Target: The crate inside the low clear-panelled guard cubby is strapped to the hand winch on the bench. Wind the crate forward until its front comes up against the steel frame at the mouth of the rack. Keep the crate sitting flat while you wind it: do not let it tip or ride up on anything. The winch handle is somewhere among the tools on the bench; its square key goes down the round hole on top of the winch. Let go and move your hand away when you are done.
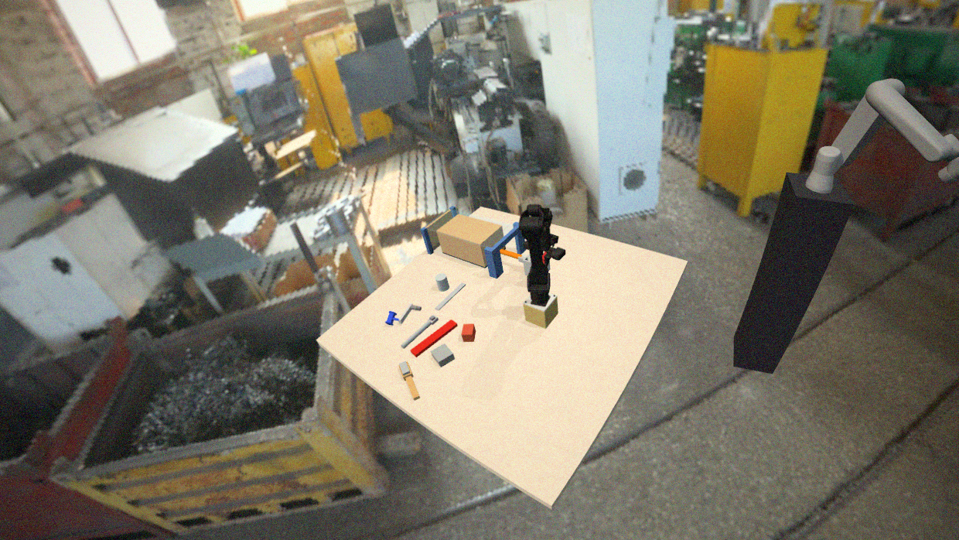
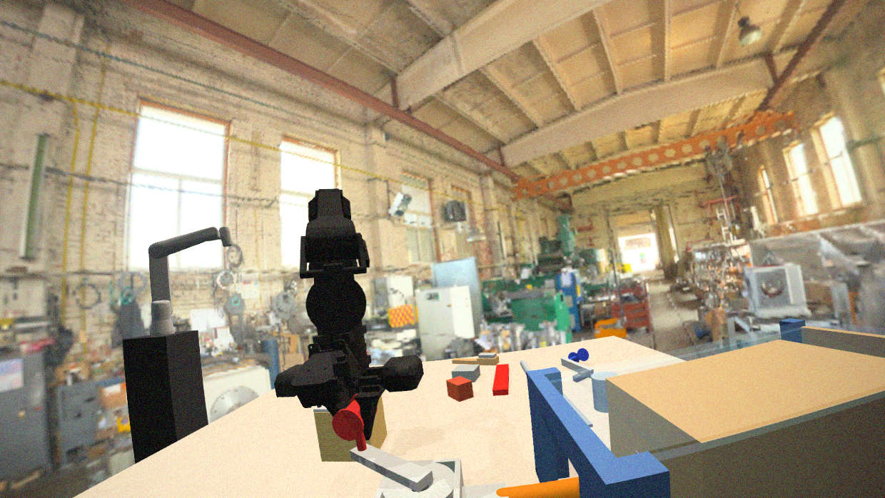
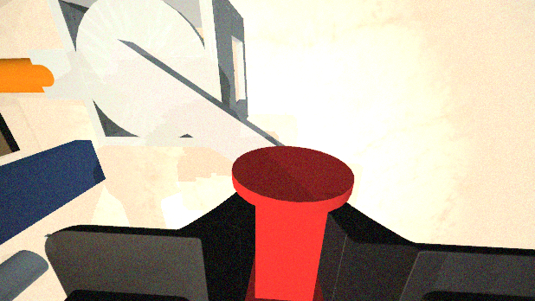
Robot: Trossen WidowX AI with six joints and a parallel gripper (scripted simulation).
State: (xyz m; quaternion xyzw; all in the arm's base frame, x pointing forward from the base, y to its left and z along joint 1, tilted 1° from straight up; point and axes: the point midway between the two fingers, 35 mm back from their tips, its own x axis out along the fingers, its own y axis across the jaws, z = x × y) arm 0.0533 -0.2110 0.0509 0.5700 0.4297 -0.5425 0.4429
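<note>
Now: the red-knobbed winch handle 30 mm ahead of my gripper tip, 30 mm to the right of it and 10 mm below it. From my gripper tip the other things lie so: red knob 20 mm above; then blue steel frame 230 mm ahead, 100 mm to the right, 10 mm below; then grey winch 50 mm ahead, 80 mm to the right, 80 mm below.
</note>
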